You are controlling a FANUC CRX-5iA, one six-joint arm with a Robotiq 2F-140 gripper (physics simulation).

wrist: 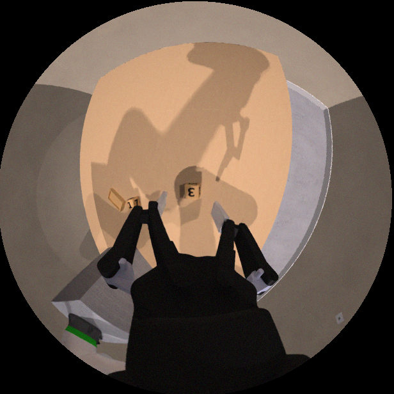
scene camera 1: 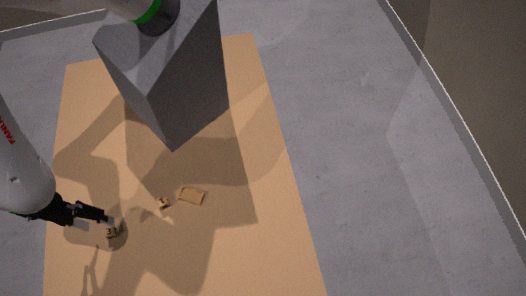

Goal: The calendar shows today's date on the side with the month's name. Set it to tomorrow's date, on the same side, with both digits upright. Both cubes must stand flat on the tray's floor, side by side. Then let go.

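Places are measured from the arm's base along level axes (x back, y right, z up), in metres.
Pixels of known places: gripper, between the fingertips: point(scene camera 1: 100, 224); arm's base, origin of its link: point(scene camera 1: 158, 11).
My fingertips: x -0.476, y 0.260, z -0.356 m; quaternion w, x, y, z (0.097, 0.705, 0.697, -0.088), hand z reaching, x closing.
For each thing: its top centre in the pictures, then the offset to it from my fingertips. "spot": a spot on its surface instead. Level surfaces: height alone.
- wooden cube with a black 3, centre of its top: point(scene camera 1: 108, 231) dz -0.041, dx -0.009, dy -0.009 m
- wooden cube, centre of its top: point(scene camera 1: 162, 200) dz -0.041, dx +0.074, dy -0.181 m
- small shallow wooden tray, a spot on its surface: point(scene camera 1: 191, 196) spot: dz -0.063, dx +0.087, dy -0.273 m
- tan mat, height of its surface: dz -0.074 m
The wooden cube with a black 3 point(scene camera 1: 111, 232) point(wrist: 191, 191) lies on the tan mat, outside the tray; its 3 looks upside down in the wrist view. The other wooden cube point(scene camera 1: 163, 202) point(wrist: 133, 203) is on the mat close beside the tray, apart from it, and shows a 1 and a 7 in the wrist view. The small shallow wooden tray point(scene camera 1: 191, 196) point(wrist: 116, 199) holds no cube. My gripper point(scene camera 1: 95, 223) point(wrist: 189, 202) is open and empty, above and a little to one side of the cube with the 3. The month's name is not readable in these views.
A large grey block-shaped pedestal point(scene camera 1: 192, 85) point(wrist: 100, 285) stands on the tan mat point(scene camera 1: 280, 210) point(wrist: 250, 125) behind the tray, with the arm's base on top. Grey floor point(scene camera 1: 350, 150) point(wrist: 300, 165) borders the mat. Arm shadows fall across the cubes and tray.
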